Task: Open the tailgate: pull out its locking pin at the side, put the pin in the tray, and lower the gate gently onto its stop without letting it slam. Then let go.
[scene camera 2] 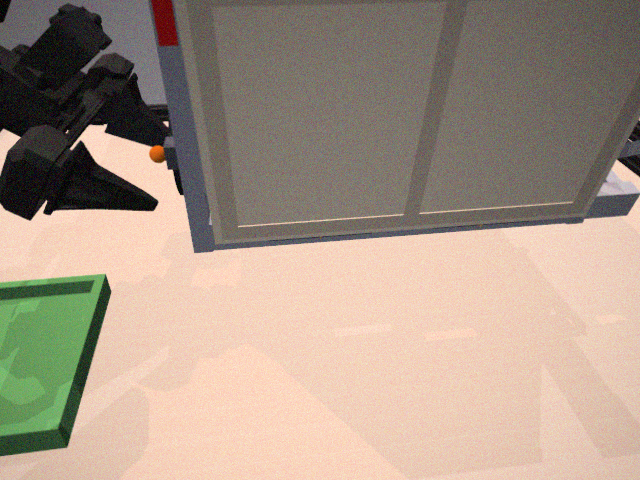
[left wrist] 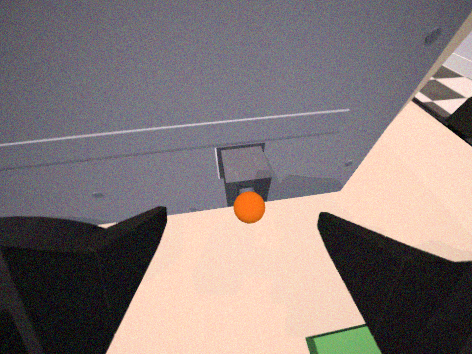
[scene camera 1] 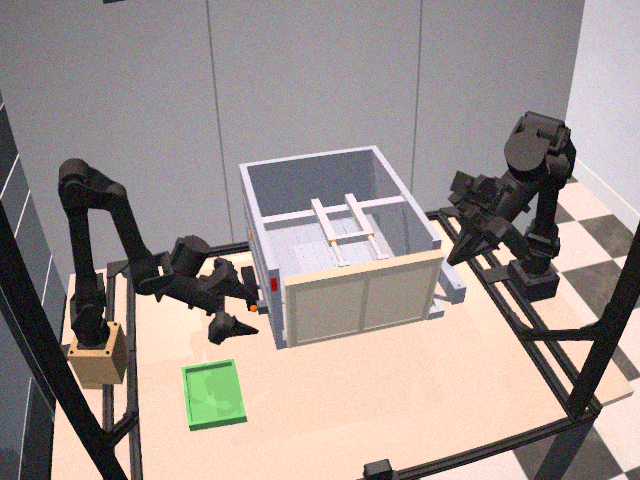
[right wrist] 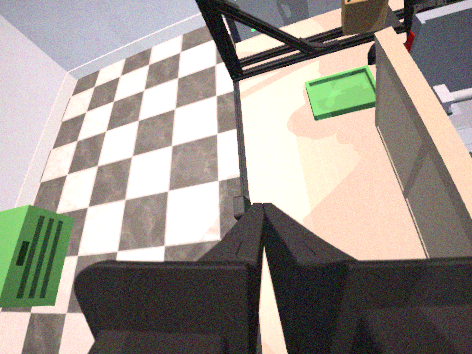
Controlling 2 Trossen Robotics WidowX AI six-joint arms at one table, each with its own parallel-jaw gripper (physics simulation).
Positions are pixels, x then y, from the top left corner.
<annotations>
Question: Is my left gripper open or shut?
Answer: Open.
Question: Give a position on a beige tailgate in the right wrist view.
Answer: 420, 141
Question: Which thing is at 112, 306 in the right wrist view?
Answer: My right gripper.
</annotations>
